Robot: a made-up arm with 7 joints. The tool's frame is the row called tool.
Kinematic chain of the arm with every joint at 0, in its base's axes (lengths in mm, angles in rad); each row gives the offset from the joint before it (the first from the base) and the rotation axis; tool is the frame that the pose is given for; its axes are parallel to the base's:
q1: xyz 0 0 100 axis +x
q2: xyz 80 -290 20 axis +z
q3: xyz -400 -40 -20 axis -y
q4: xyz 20 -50 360 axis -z
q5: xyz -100 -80 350 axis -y
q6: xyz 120 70 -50 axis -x
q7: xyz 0 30 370 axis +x
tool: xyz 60 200 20
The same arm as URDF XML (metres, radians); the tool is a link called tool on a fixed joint. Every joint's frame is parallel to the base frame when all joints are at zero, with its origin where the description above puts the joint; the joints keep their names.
<robot name="arm">
  <joint name="tool_fixed" type="fixed">
    <parent link="link7"/>
    <child link="tool"/>
    <origin xyz="0.06 0.2 0.02"/>
  </joint>
  <joint name="q7" type="continuous">
    <parent link="link6"/>
    <child link="link7"/>
    <origin xyz="0 0.03 0.37"/>
    <axis xyz="1 0 0"/>
  </joint>
  <joint name="q6" type="continuous">
    <parent link="link5"/>
    <child link="link6"/>
    <origin xyz="0.12 0.07 -0.05"/>
    <axis xyz="-1 0 0"/>
  </joint>
  <joint name="q5" type="continuous">
    <parent link="link4"/>
    <child link="link5"/>
    <origin xyz="-0.1 -0.08 0.35"/>
    <axis xyz="0 -1 0"/>
  </joint>
  <joint name="q4" type="continuous">
    <parent link="link3"/>
    <child link="link4"/>
    <origin xyz="0.02 -0.05 0.36"/>
    <axis xyz="0 0 -1"/>
  </joint>
  <joint name="q3" type="continuous">
    <parent link="link2"/>
    <child link="link3"/>
    <origin xyz="-0.4 -0.04 -0.02"/>
    <axis xyz="0 -1 0"/>
  </joint>
  <joint name="q2" type="continuous">
    <parent link="link1"/>
    <child link="link2"/>
    <origin xyz="0.08 -0.29 0.02"/>
    <axis xyz="0 0 1"/>
  </joint>
  <joint name="q1" type="continuous">
    <parent link="base"/>
    <child link="link1"/>
    <origin xyz="0 0 0.1"/>
    <axis xyz="1 0 0"/>
  </joint>
  <link name="base"/>
  <link name="link1"/>
  <link name="link2"/>
  <link name="link3"/>
  <link name="link4"/>
  <link name="link5"/>
  <link name="link6"/>
  <link name="link7"/>
  <link name="tool"/>
</robot>

